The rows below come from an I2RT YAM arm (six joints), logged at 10 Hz.
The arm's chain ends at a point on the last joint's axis. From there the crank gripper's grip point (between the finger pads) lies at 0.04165 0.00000 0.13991 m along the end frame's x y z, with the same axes.
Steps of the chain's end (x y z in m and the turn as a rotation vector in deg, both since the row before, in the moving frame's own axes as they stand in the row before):
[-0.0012 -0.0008 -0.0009 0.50 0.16 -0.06]
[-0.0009 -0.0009 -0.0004 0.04 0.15 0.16]
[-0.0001 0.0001 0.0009 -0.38 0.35 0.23]
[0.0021 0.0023 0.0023 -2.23 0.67 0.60]
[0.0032 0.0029 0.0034 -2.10 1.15 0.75]
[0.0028 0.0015 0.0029 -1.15 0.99 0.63]
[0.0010 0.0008 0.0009 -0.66 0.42 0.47]
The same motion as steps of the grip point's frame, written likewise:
[-0.0008 -0.0021 -0.0010 0.50 0.16 -0.06]
[-0.0005 -0.0009 -0.0005 0.04 0.15 0.16]
[0.0008 0.0012 0.0006 -0.38 0.35 0.23]
[0.0037 0.0082 0.0017 -2.23 0.67 0.60]
[0.0060 0.0086 0.0024 -2.10 1.15 0.75]
[0.0052 0.0048 0.0021 -1.15 0.99 0.63]
[0.0020 0.0028 0.0006 -0.66 0.42 0.47]

